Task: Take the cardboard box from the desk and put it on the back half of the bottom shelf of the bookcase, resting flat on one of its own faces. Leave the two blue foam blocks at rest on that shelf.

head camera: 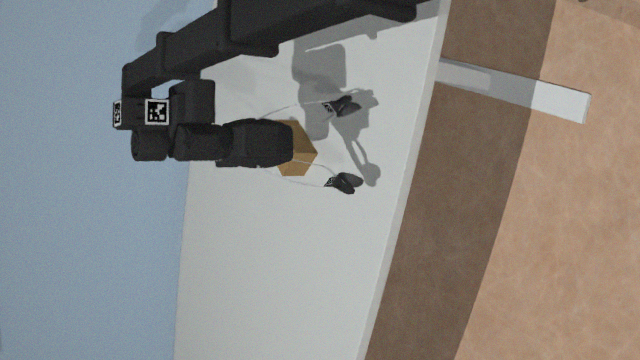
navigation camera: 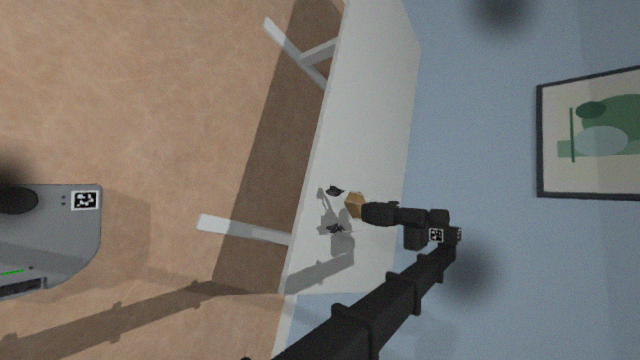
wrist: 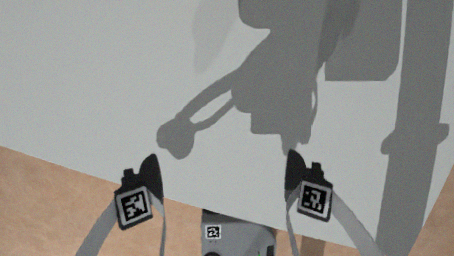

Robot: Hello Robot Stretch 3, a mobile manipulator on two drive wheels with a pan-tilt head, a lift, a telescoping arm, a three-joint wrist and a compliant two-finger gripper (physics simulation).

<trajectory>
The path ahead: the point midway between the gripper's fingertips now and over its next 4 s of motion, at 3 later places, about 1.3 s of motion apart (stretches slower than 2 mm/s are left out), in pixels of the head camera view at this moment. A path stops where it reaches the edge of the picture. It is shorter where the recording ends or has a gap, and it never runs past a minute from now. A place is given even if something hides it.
The gripper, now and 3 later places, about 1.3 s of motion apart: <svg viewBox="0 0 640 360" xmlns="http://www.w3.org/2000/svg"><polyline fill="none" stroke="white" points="358,144 359,145 298,145 329,146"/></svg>
</trajectory>
